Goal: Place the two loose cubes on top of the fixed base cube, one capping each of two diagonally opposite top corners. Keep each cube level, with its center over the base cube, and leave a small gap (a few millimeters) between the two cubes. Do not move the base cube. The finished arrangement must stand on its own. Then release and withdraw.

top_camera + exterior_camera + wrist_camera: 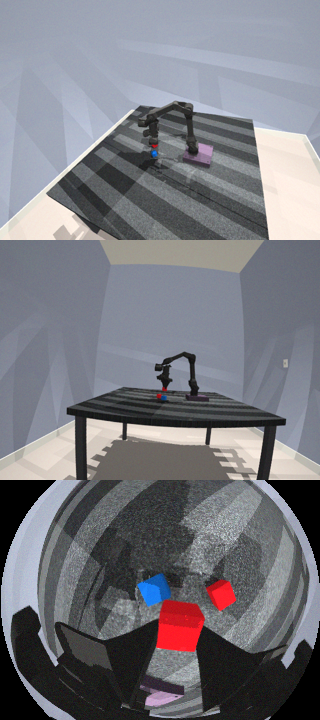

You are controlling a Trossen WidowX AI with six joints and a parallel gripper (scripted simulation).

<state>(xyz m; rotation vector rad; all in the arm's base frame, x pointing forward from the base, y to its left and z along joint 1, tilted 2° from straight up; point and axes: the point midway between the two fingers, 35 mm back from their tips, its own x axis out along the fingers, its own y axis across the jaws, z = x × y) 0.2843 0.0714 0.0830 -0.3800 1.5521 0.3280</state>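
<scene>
The blue cube lies 8 cm below my gripper tip and 4 cm to the left of it.
</scene>
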